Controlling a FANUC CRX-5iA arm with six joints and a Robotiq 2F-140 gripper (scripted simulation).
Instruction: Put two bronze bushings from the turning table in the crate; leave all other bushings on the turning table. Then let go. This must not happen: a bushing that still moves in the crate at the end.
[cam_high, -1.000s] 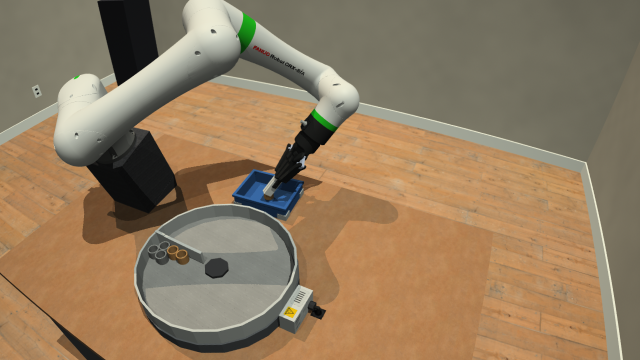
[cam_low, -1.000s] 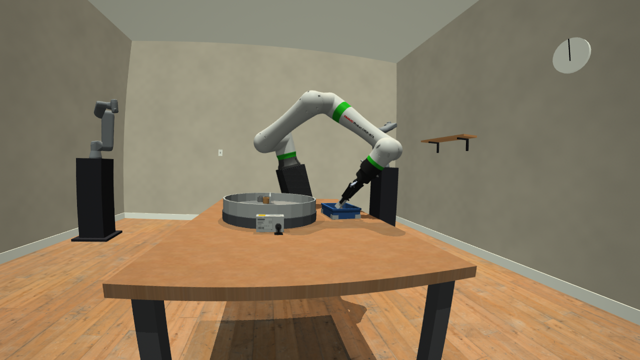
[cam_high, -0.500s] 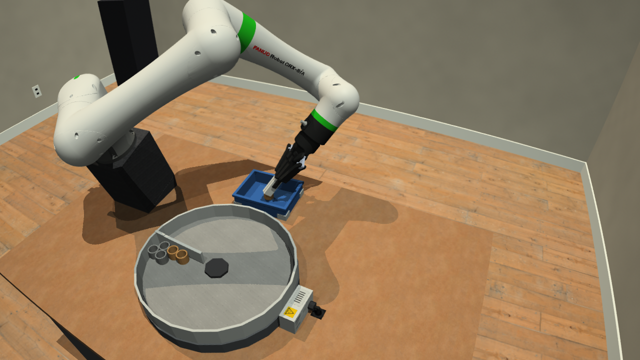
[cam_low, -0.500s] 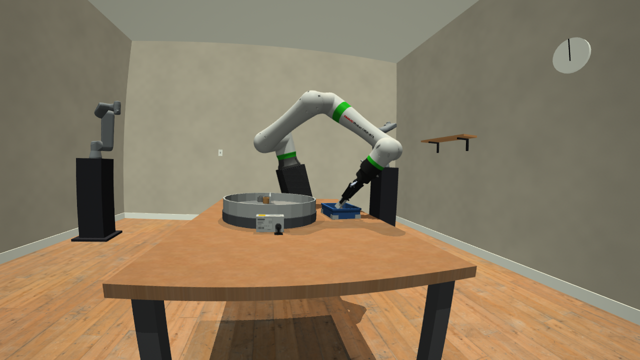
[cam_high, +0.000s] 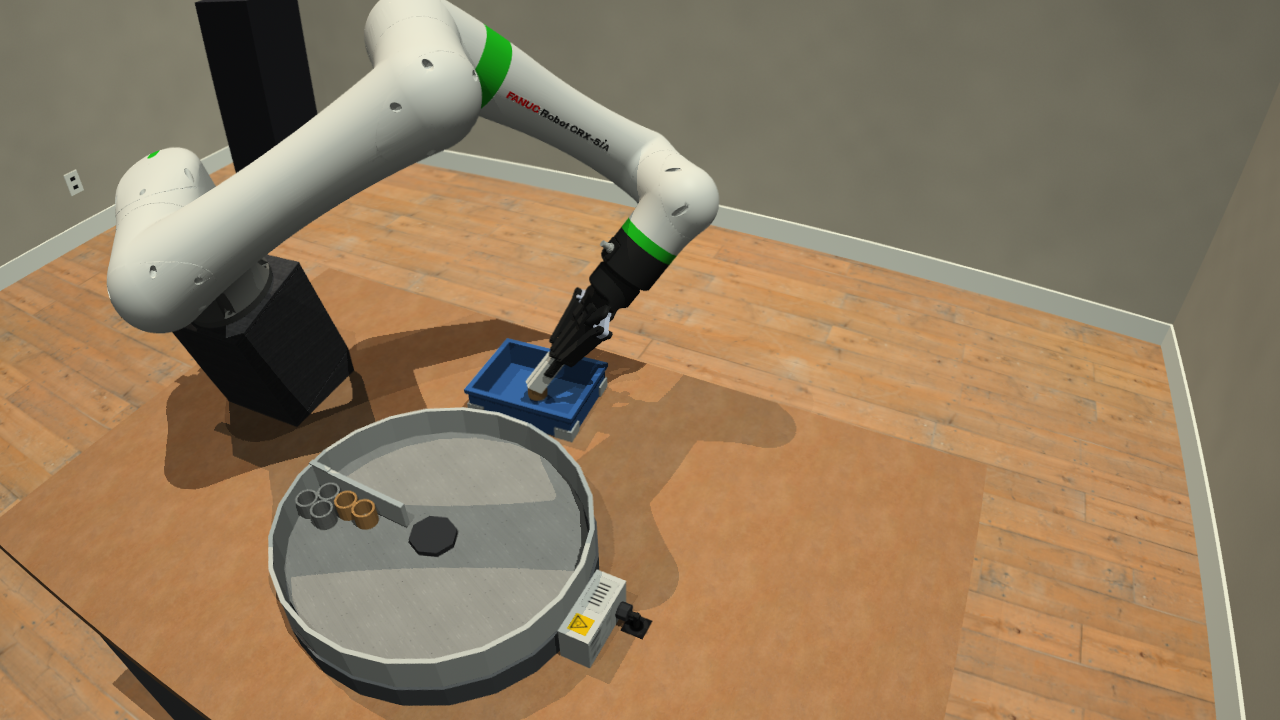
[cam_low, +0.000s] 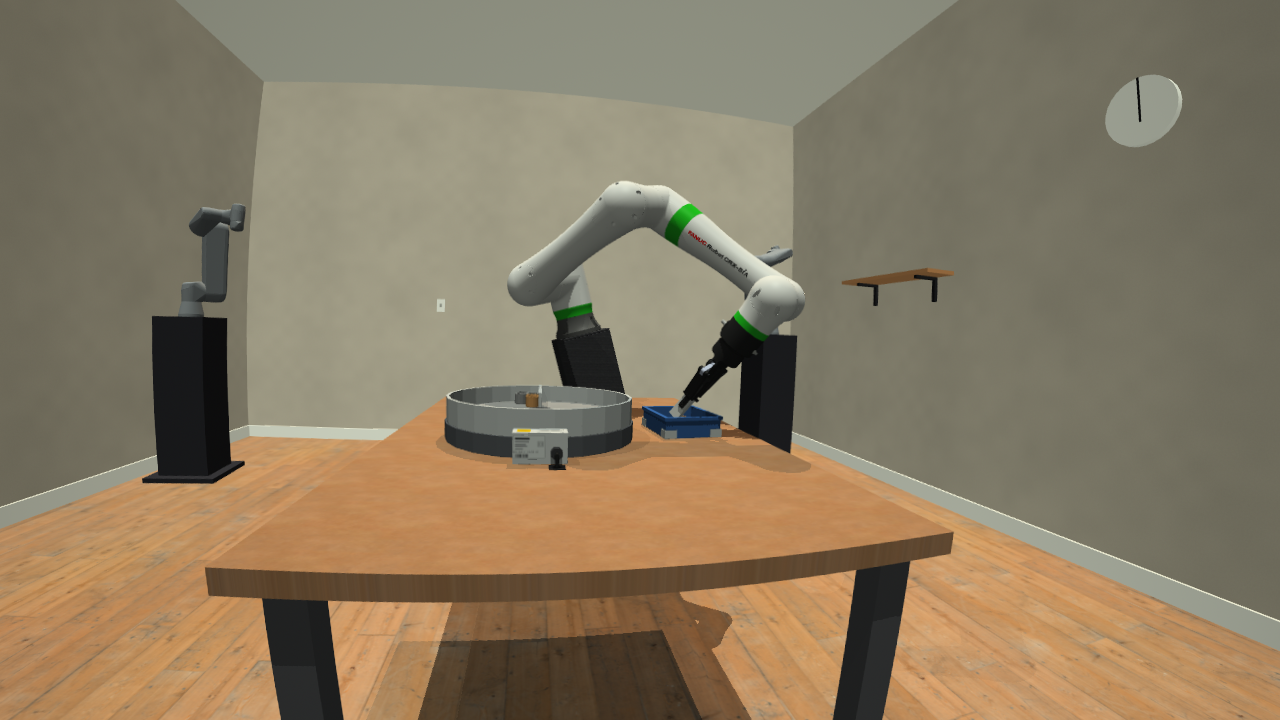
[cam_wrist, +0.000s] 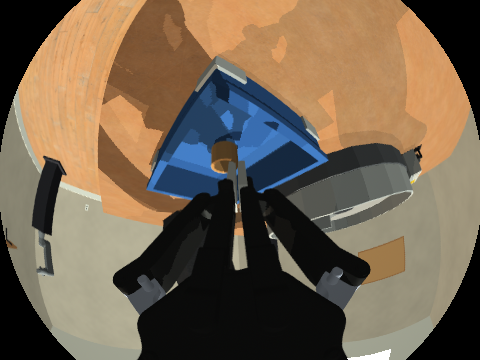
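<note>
The blue crate lies 20 mm behind my hand and 40 mm below it. Also, from my hand: grey turning table 10 mm behind, 350 mm to the right, 10 mm below.
</note>
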